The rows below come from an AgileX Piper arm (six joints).
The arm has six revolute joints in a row. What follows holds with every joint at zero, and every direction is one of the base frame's.
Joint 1 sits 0.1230 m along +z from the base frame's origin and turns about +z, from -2.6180 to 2.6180 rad.
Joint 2 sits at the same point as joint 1 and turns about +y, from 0.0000 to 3.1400 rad.
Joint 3 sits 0.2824 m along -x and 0.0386 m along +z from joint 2 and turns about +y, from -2.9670 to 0.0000 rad.
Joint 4 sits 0.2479 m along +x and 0.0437 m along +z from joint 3 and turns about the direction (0.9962, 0, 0.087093), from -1.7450 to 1.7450 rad.
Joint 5 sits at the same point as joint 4 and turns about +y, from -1.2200 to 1.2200 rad.
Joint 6 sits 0.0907 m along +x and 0.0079 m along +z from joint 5 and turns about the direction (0.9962, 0, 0.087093), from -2.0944 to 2.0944 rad.
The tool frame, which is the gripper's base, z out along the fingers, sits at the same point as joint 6; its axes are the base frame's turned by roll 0.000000, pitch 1.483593 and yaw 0.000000 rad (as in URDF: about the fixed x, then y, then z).
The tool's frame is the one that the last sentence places.
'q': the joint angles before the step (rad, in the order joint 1, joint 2, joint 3, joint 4, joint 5, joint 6). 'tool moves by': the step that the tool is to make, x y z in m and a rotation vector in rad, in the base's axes. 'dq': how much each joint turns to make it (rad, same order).
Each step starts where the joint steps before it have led.
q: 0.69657, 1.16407, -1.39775, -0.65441, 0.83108, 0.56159
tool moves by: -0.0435, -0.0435, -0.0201, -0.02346, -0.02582, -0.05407
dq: -0.00425, -0.22130, 0.21487, -0.07258, 0.02431, 0.03602
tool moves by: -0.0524, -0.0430, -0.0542, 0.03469, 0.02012, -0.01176
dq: 0.00055, -0.30015, 0.30809, 0.00951, 0.00506, 0.03681
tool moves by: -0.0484, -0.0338, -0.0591, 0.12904, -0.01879, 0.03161
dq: -0.00020, -0.34012, 0.26727, 0.07926, -0.01837, 0.02067
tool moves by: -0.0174, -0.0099, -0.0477, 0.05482, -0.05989, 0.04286
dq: -0.00041, -0.22146, 0.19571, 0.01911, -0.06724, 0.00229
